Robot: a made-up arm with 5 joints. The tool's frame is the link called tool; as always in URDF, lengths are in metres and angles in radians. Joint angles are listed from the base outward.
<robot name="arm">
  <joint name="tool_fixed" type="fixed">
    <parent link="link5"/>
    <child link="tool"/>
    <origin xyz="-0.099 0.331 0.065" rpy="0 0 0"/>
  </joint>
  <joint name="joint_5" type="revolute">
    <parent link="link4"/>
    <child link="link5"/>
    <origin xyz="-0.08 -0.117 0.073" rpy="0 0 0"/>
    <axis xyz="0 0 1"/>
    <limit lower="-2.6" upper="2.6"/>
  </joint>
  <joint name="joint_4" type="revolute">
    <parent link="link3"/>
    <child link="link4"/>
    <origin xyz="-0.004 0.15 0.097" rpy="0 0 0"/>
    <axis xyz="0 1 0"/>
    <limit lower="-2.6" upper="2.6"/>
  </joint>
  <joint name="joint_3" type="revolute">
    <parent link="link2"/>
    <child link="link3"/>
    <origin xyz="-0.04 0.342 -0.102" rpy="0 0 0"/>
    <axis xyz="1 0 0"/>
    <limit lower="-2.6" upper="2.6"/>
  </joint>
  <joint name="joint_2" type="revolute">
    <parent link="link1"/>
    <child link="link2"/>
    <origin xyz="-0.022 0.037 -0.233" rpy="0 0 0"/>
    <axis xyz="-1 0 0"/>
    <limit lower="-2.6" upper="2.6"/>
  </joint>
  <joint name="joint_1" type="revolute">
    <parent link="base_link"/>
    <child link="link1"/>
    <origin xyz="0 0 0.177" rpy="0 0 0"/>
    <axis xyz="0 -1 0"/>
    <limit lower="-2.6" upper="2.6"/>
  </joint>
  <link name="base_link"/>
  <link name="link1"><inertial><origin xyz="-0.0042 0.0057 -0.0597"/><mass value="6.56"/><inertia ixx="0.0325" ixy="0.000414" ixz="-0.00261" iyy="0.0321" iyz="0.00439" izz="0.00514"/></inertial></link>
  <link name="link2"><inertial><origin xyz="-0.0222 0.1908 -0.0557"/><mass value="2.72"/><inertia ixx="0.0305" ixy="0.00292" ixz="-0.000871" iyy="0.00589" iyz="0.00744" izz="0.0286"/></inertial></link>
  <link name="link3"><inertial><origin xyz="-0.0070 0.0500 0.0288"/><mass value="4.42"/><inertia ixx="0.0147" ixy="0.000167" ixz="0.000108" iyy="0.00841" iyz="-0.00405" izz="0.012"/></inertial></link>
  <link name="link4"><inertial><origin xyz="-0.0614 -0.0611 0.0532"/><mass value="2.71"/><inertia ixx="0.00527" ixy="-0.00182" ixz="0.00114" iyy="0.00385" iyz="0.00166" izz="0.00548"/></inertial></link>
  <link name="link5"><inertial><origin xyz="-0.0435 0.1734 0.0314"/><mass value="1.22"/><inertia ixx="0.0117" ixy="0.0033" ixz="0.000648" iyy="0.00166" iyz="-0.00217" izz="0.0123"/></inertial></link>
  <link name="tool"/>
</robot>
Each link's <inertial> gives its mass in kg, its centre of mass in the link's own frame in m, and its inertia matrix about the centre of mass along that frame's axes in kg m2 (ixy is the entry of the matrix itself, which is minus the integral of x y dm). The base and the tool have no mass. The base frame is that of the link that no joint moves.
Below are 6 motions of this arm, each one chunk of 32 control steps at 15 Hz.
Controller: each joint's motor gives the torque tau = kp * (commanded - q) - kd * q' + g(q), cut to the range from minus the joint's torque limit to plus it. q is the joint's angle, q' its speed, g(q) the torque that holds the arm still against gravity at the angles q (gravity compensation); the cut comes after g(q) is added. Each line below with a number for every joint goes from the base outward.
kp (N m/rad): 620 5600 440 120 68
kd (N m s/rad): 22 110 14 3.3 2.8
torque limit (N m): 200 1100 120 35 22
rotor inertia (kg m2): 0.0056 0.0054 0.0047 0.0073 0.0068
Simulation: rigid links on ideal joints. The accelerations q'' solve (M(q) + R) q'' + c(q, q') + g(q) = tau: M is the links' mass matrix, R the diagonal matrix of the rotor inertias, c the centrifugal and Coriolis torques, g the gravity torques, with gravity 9.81 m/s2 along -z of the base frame. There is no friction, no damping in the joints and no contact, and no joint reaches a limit. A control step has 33 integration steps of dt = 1/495 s. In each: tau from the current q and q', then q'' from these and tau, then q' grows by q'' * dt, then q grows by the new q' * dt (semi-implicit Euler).
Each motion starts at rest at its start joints. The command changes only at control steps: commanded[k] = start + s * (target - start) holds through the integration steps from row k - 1 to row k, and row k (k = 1, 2, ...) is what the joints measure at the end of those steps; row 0 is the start. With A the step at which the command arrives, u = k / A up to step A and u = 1 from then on. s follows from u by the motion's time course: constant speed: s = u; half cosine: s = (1 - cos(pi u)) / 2; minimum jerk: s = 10 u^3 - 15 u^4 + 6 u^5; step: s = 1 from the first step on.
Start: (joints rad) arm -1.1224 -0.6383 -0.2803 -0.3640 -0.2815
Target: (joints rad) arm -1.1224 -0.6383 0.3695 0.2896 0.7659
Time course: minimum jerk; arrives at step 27
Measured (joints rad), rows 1 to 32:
1: -1.1224 -0.6383 -0.2800 -0.3637 -0.2811
2: -1.1224 -0.6383 -0.2781 -0.3617 -0.2782
3: -1.1224 -0.6384 -0.2731 -0.3566 -0.2707
4: -1.1224 -0.6385 -0.2641 -0.3474 -0.2569
5: -1.1224 -0.6386 -0.2504 -0.3335 -0.2357
6: -1.1224 -0.6387 -0.2317 -0.3144 -0.2064
7: -1.1224 -0.6389 -0.2078 -0.2900 -0.1688
8: -1.1224 -0.6390 -0.1789 -0.2607 -0.1232
9: -1.1224 -0.6391 -0.1454 -0.2267 -0.0701
10: -1.1224 -0.6392 -0.1080 -0.1886 -0.0104
11: -1.1224 -0.6393 -0.0672 -0.1472 0.0547
12: -1.1223 -0.6393 -0.0240 -0.1033 0.1239
13: -1.1223 -0.6393 0.0207 -0.0580 0.1957
14: -1.1222 -0.6393 0.0659 -0.0121 0.2686
15: -1.1221 -0.6393 0.1107 0.0332 0.3409
16: -1.1221 -0.6392 0.1540 0.0770 0.4110
17: -1.1220 -0.6391 0.1949 0.1182 0.4775
18: -1.1220 -0.6390 0.2326 0.1559 0.5390
19: -1.1220 -0.6389 0.2663 0.1896 0.5941
20: -1.1220 -0.6388 0.2955 0.2186 0.6421
21: -1.1220 -0.6387 0.3198 0.2425 0.6821
22: -1.1220 -0.6386 0.3389 0.2611 0.7138
23: -1.1221 -0.6385 0.3529 0.2746 0.7373
24: -1.1221 -0.6385 0.3622 0.2834 0.7530
25: -1.1222 -0.6384 0.3674 0.2881 0.7619
26: -1.1223 -0.6383 0.3694 0.2897 0.7656
27: -1.1224 -0.6383 0.3696 0.2897 0.7661
28: -1.1224 -0.6383 0.3695 0.2895 0.7659
29: -1.1224 -0.6383 0.3695 0.2896 0.7659
30: -1.1224 -0.6383 0.3695 0.2896 0.7659
31: -1.1224 -0.6383 0.3695 0.2896 0.7659
32: -1.1224 -0.6383 0.3695 0.2896 0.7659

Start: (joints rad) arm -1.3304 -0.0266 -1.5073 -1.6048 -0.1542
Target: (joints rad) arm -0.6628 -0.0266 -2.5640 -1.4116 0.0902
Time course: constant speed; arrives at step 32
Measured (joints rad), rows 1 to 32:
1: -1.3195 -0.0265 -1.5364 -1.5955 -0.1499
2: -1.2950 -0.0261 -1.5701 -1.5933 -0.1385
3: -1.2673 -0.0260 -1.6034 -1.5904 -0.1297
4: -1.2444 -0.0260 -1.6364 -1.5849 -0.1223
5: -1.2255 -0.0261 -1.6693 -1.5777 -0.1148
6: -1.2067 -0.0261 -1.7023 -1.5708 -0.1073
7: -1.1861 -0.0261 -1.7353 -1.5648 -0.0996
8: -1.1644 -0.0261 -1.7684 -1.5592 -0.0920
9: -1.1430 -0.0261 -1.8014 -1.5534 -0.0843
10: -1.1221 -0.0261 -1.8344 -1.5473 -0.0767
11: -1.1016 -0.0262 -1.8674 -1.5411 -0.0691
12: -1.0809 -0.0262 -1.9004 -1.5351 -0.0614
13: -1.0599 -0.0262 -1.9335 -1.5291 -0.0538
14: -1.0390 -0.0262 -1.9665 -1.5231 -0.0462
15: -1.0181 -0.0262 -1.9995 -1.5171 -0.0385
16: -0.9972 -0.0262 -2.0325 -1.5110 -0.0309
17: -0.9764 -0.0262 -2.0655 -1.5050 -0.0233
18: -0.9555 -0.0262 -2.0985 -1.4989 -0.0156
19: -0.9347 -0.0262 -2.1316 -1.4929 -0.0080
20: -0.9138 -0.0263 -2.1646 -1.4869 -0.0004
21: -0.8929 -0.0263 -2.1976 -1.4808 0.0073
22: -0.8721 -0.0263 -2.2306 -1.4748 0.0149
23: -0.8512 -0.0263 -2.2636 -1.4688 0.0225
24: -0.8303 -0.0263 -2.2966 -1.4627 0.0302
25: -0.8095 -0.0263 -2.3296 -1.4567 0.0378
26: -0.7886 -0.0263 -2.3627 -1.4507 0.0454
27: -0.7677 -0.0263 -2.3957 -1.4446 0.0531
28: -0.7469 -0.0263 -2.4287 -1.4386 0.0607
29: -0.7260 -0.0264 -2.4617 -1.4325 0.0683
30: -0.7051 -0.0264 -2.4947 -1.4265 0.0759
31: -0.6843 -0.0264 -2.5277 -1.4204 0.0836
32: -0.6634 -0.0264 -2.5607 -1.4144 0.0912

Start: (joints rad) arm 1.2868 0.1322 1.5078 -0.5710 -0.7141
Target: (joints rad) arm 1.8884 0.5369 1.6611 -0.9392 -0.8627
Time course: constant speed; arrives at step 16
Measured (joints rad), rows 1 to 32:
1: 1.3116 0.1575 1.5170 -0.5955 -0.7170
2: 1.3588 0.1832 1.5279 -0.6176 -0.7282
3: 1.4022 0.2086 1.5381 -0.6399 -0.7400
4: 1.4383 0.2338 1.5474 -0.6630 -0.7490
5: 1.4737 0.2590 1.5568 -0.6862 -0.7576
6: 1.5110 0.2843 1.5664 -0.7091 -0.7668
7: 1.5493 0.3096 1.5760 -0.7321 -0.7764
8: 1.5872 0.3349 1.5856 -0.7550 -0.7858
9: 1.6246 0.3602 1.5952 -0.7780 -0.7951
10: 1.6620 0.3855 1.6047 -0.8009 -0.8045
11: 1.6996 0.4108 1.6143 -0.8239 -0.8138
12: 1.7372 0.4360 1.6239 -0.8468 -0.8232
13: 1.7749 0.4613 1.6335 -0.8698 -0.8326
14: 1.8124 0.4866 1.6430 -0.8928 -0.8419
15: 1.8500 0.5119 1.6526 -0.9157 -0.8513
16: 1.8876 0.5372 1.6622 -0.9387 -0.8606
17: 1.9073 0.5372 1.6620 -0.9400 -0.8664
18: 1.8996 0.5370 1.6614 -0.9398 -0.8647
19: 1.8861 0.5368 1.6610 -0.9390 -0.8624
20: 1.8818 0.5368 1.6609 -0.9388 -0.8616
21: 1.8857 0.5369 1.6610 -0.9391 -0.8622
22: 1.8899 0.5369 1.6612 -0.9393 -0.8629
23: 1.8905 0.5369 1.6612 -0.9393 -0.8631
24: 1.8889 0.5369 1.6611 -0.9392 -0.8628
25: 1.8877 0.5369 1.6611 -0.9392 -0.8626
26: 1.8878 0.5369 1.6611 -0.9392 -0.8626
27: 1.8884 0.5369 1.6611 -0.9392 -0.8627
28: 1.8887 0.5369 1.6611 -0.9392 -0.8627
29: 1.8886 0.5369 1.6611 -0.9392 -0.8627
30: 1.8884 0.5369 1.6611 -0.9392 -0.8627
31: 1.8883 0.5369 1.6611 -0.9392 -0.8627
32: 1.8884 0.5369 1.6611 -0.9392 -0.8627

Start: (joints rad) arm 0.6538 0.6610 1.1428 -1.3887 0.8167
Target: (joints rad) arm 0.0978 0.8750 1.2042 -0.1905 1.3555
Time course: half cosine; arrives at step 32
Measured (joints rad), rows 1 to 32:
1: 0.6534 0.6615 1.1429 -1.3863 0.8180
2: 0.6511 0.6632 1.1432 -1.3784 0.8220
3: 0.6454 0.6658 1.1438 -1.3643 0.8286
4: 0.6360 0.6693 1.1448 -1.3438 0.8375
5: 0.6236 0.6738 1.1461 -1.3178 0.8487
6: 0.6090 0.6793 1.1476 -1.2868 0.8623
7: 0.5927 0.6856 1.1494 -1.2514 0.8781
8: 0.5745 0.6926 1.1514 -1.2118 0.8959
9: 0.5544 0.7004 1.1537 -1.1680 0.9156
10: 0.5324 0.7089 1.1562 -1.1205 0.9369
11: 0.5087 0.7179 1.1588 -1.0697 0.9596
12: 0.4837 0.7274 1.1617 -1.0162 0.9835
13: 0.4578 0.7372 1.1646 -0.9606 1.0084
14: 0.4311 0.7474 1.1677 -0.9033 1.0339
15: 0.4039 0.7578 1.1708 -0.8450 1.0600
16: 0.3764 0.7682 1.1739 -0.7861 1.0863
17: 0.3489 0.7787 1.1771 -0.7272 1.1125
18: 0.3216 0.7891 1.1802 -0.6689 1.1385
19: 0.2948 0.7992 1.1832 -0.6118 1.1639
20: 0.2689 0.8091 1.1861 -0.5564 1.1886
21: 0.2440 0.8186 1.1889 -0.5032 1.2123
22: 0.2204 0.8275 1.1915 -0.4528 1.2349
23: 0.1983 0.8359 1.1939 -0.4057 1.2560
24: 0.1779 0.8437 1.1961 -0.3622 1.2755
25: 0.1595 0.8507 1.1981 -0.3229 1.2932
26: 0.1431 0.8570 1.1998 -0.2882 1.3090
27: 0.1289 0.8624 1.2012 -0.2582 1.3227
28: 0.1172 0.8669 1.2024 -0.2334 1.3341
29: 0.1079 0.8704 1.2034 -0.2139 1.3431
30: 0.1012 0.8729 1.2040 -0.2000 1.3497
31: 0.0971 0.8745 1.2043 -0.1918 1.3538
32: 0.0957 0.8750 1.2043 -0.1893 1.3553

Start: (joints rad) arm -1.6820 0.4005 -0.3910 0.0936 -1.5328
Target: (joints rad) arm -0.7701 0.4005 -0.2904 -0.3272 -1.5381
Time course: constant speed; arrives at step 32
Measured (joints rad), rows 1 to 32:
1: -1.6679 0.4003 -0.3875 0.0770 -1.5309
2: -1.6353 0.4004 -0.3847 0.0650 -1.5315
3: -1.5967 0.4006 -0.3822 0.0543 -1.5333
4: -1.5634 0.4006 -0.3792 0.0421 -1.5345
5: -1.5368 0.4006 -0.3758 0.0284 -1.5345
6: -1.5121 0.4005 -0.3725 0.0143 -1.5341
7: -1.4851 0.4005 -0.3693 0.0009 -1.5339
8: -1.4558 0.4005 -0.3662 -0.0120 -1.5342
9: -1.4259 0.4006 -0.3632 -0.0249 -1.5346
10: -1.3969 0.4006 -0.3600 -0.0379 -1.5348
11: -1.3688 0.4006 -0.3569 -0.0512 -1.5350
12: -1.3408 0.4005 -0.3537 -0.0645 -1.5351
13: -1.3124 0.4006 -0.3505 -0.0776 -1.5352
14: -1.2838 0.4006 -0.3474 -0.0907 -1.5354
15: -1.2551 0.4006 -0.3443 -0.1039 -1.5356
16: -1.2266 0.4006 -0.3411 -0.1170 -1.5358
17: -1.1981 0.4006 -0.3380 -0.1302 -1.5359
18: -1.1697 0.4006 -0.3348 -0.1433 -1.5361
19: -1.1412 0.4006 -0.3317 -0.1565 -1.5363
20: -1.1127 0.4006 -0.3286 -0.1696 -1.5364
21: -1.0842 0.4006 -0.3254 -0.1828 -1.5366
22: -1.0557 0.4006 -0.3223 -0.1959 -1.5368
23: -1.0272 0.4006 -0.3191 -0.2091 -1.5370
24: -0.9987 0.4006 -0.3160 -0.2223 -1.5371
25: -0.9702 0.4006 -0.3129 -0.2354 -1.5373
26: -0.9417 0.4006 -0.3097 -0.2486 -1.5375
27: -0.9132 0.4006 -0.3066 -0.2617 -1.5376
28: -0.8847 0.4006 -0.3034 -0.2749 -1.5378
29: -0.8562 0.4006 -0.3003 -0.2880 -1.5380
30: -0.8277 0.4006 -0.2971 -0.3012 -1.5382
31: -0.7992 0.4006 -0.2940 -0.3143 -1.5383
32: -0.7707 0.4006 -0.2909 -0.3275 -1.5385

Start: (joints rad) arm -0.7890 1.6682 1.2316 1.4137 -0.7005
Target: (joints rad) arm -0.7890 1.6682 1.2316 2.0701 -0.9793
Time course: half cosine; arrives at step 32
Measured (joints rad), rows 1 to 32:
1: -0.7890 1.6682 1.2316 1.4152 -0.7010
2: -0.7891 1.6682 1.2316 1.4199 -0.7028
3: -0.7891 1.6682 1.2315 1.4277 -0.7061
4: -0.7891 1.6682 1.2314 1.4385 -0.7107
5: -0.7890 1.6682 1.2314 1.4523 -0.7164
6: -0.7890 1.6683 1.2313 1.4688 -0.7234
7: -0.7890 1.6683 1.2313 1.4880 -0.7315
8: -0.7890 1.6683 1.2312 1.5097 -0.7407
9: -0.7889 1.6683 1.2312 1.5335 -0.7507
10: -0.7889 1.6683 1.2311 1.5594 -0.7617
11: -0.7889 1.6683 1.2311 1.5871 -0.7734
12: -0.7889 1.6683 1.2311 1.6162 -0.7857
13: -0.7889 1.6683 1.2310 1.6466 -0.7986
14: -0.7889 1.6683 1.2310 1.6778 -0.8118
15: -0.7889 1.6683 1.2310 1.7097 -0.8254
16: -0.7889 1.6683 1.2310 1.7420 -0.8390
17: -0.7889 1.6683 1.2310 1.7742 -0.8527
18: -0.7889 1.6683 1.2310 1.8061 -0.8662
19: -0.7889 1.6683 1.2310 1.8373 -0.8795
20: -0.7889 1.6683 1.2310 1.8677 -0.8924
21: -0.7889 1.6683 1.2310 1.8968 -0.9048
22: -0.7890 1.6683 1.2311 1.9245 -0.9166
23: -0.7890 1.6683 1.2311 1.9504 -0.9277
24: -0.7890 1.6683 1.2311 1.9742 -0.9379
25: -0.7890 1.6683 1.2312 1.9959 -0.9471
26: -0.7890 1.6683 1.2312 2.0150 -0.9553
27: -0.7890 1.6682 1.2313 2.0316 -0.9625
28: -0.7891 1.6682 1.2313 2.0453 -0.9684
29: -0.7891 1.6682 1.2314 2.0561 -0.9731
30: -0.7891 1.6682 1.2314 2.0639 -0.9765
31: -0.7891 1.6682 1.2315 2.0686 -0.9787
32: -0.7891 1.6682 1.2315 2.0702 -0.9794

